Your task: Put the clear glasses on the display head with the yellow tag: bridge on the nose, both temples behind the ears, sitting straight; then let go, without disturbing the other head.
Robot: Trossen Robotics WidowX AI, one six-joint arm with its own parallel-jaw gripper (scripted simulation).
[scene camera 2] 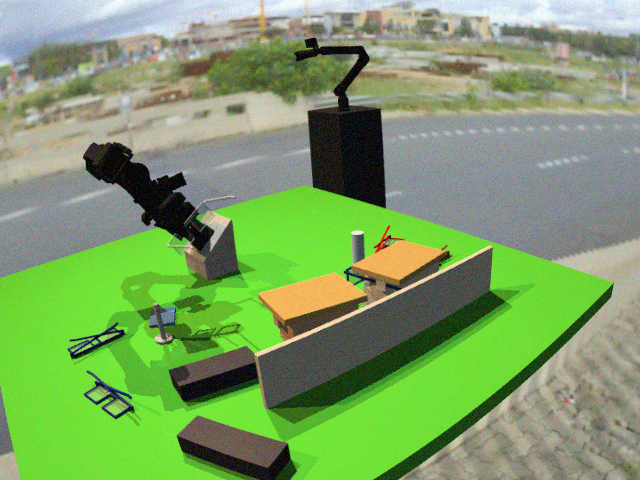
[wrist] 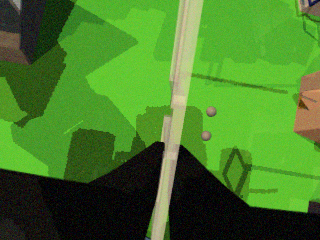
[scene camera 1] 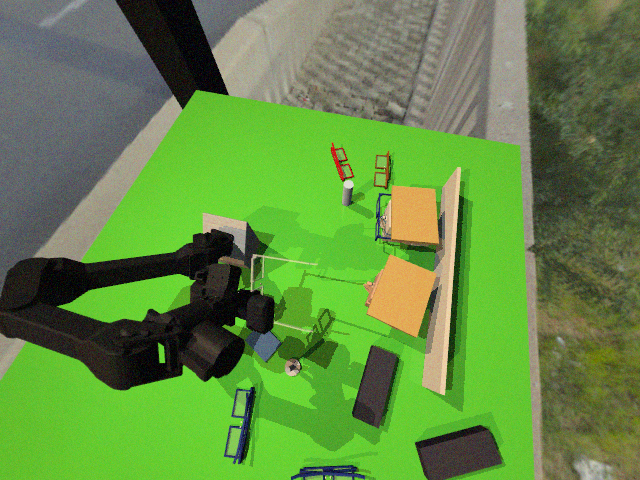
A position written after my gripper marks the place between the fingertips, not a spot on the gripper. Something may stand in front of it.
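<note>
In the first place I see my gripper (scene camera 1: 258,292), and that same camera gives me a beige wall (scene camera 1: 436,354) too. Scene camera 2 shows the wall (scene camera 2: 285,370) together with my gripper (scene camera 2: 187,236). The wrist view has my gripper (wrist: 167,152) in it as well.
</note>
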